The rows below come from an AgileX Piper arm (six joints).
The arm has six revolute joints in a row. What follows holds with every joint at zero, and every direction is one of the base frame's. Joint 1 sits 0.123 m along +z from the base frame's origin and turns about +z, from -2.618 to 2.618 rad. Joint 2 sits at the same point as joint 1 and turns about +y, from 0 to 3.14 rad. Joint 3 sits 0.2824 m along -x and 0.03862 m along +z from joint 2 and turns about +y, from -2.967 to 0 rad. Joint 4 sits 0.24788 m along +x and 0.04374 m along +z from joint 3 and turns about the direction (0.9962, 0, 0.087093), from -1.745 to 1.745 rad. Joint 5 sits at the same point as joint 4 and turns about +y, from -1.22 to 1.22 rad. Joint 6 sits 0.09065 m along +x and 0.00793 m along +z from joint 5 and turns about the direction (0.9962, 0, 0.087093), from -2.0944 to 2.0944 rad. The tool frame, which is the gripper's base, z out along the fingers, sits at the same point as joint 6; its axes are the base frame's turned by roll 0, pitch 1.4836 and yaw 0 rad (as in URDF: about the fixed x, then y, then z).
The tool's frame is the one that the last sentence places.
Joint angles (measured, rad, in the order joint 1, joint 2, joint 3, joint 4, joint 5, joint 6), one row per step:
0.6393, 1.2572, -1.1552, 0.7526, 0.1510, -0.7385
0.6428, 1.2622, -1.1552, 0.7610, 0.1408, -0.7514
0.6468, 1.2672, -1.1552, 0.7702, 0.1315, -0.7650
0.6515, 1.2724, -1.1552, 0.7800, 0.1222, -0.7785
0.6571, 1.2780, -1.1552, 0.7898, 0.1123, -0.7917
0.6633, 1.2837, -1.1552, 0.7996, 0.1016, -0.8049
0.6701, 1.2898, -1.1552, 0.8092, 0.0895, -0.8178
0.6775, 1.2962, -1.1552, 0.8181, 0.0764, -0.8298
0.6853, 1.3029, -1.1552, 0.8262, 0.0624, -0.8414
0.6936, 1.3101, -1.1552, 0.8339, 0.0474, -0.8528
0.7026, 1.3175, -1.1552, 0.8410, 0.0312, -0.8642
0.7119, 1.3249, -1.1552, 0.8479, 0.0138, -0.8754
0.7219, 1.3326, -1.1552, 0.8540, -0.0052, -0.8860
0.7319, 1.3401, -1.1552, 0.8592, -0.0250, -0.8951
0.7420, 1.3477, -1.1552, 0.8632, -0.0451, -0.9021
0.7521, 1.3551, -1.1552, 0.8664, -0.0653, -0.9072
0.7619, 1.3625, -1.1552, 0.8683, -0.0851, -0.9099
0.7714, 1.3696, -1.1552, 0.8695, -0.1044, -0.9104
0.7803, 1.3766, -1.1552, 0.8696, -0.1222, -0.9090
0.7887, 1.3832, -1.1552, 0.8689, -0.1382, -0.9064
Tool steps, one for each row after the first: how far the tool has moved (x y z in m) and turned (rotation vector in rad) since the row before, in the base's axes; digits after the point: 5 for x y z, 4 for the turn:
0.00096, 0.00130, -0.00071, -0.0014, -0.0056, -0.0021
0.00082, 0.00146, -0.00078, -0.0017, -0.0050, -0.0010
0.00072, 0.00165, -0.00086, -0.0014, -0.0044, -0.0005
0.00066, 0.00190, -0.00096, -0.0013, -0.0041, -0.0002
0.00060, 0.00201, -0.00096, -0.0011, -0.0044, -0.0003
0.00063, 0.00215, -0.00101, -0.0009, -0.0047, -0.0009
0.00061, 0.00229, -0.00107, -0.0007, -0.0048, -0.0013
0.00061, 0.00239, -0.00114, -0.0010, -0.0052, -0.0017
0.00064, 0.00255, -0.00126, -0.0012, -0.0054, -0.0021
0.00057, 0.00269, -0.00128, -0.0015, -0.0062, -0.0024
0.00053, 0.00270, -0.00124, -0.0012, -0.0067, -0.0032
0.00048, 0.00284, -0.00127, -0.0011, -0.0074, -0.0038
0.00043, 0.00276, -0.00119, -0.0004, -0.0075, -0.0046
0.00039, 0.00278, -0.00122, 0.0002, -0.0070, -0.0049
0.00029, 0.00274, -0.00117, 0.0011, -0.0065, -0.0052
0.00028, 0.00269, -0.00121, 0.0017, -0.0056, -0.0052
0.00021, 0.00259, -0.00116, 0.0029, -0.0046, -0.0052
0.00020, 0.00251, -0.00122, 0.0030, -0.0035, -0.0047
0.00010, 0.00242, -0.00120, 0.0030, -0.0027, -0.0037

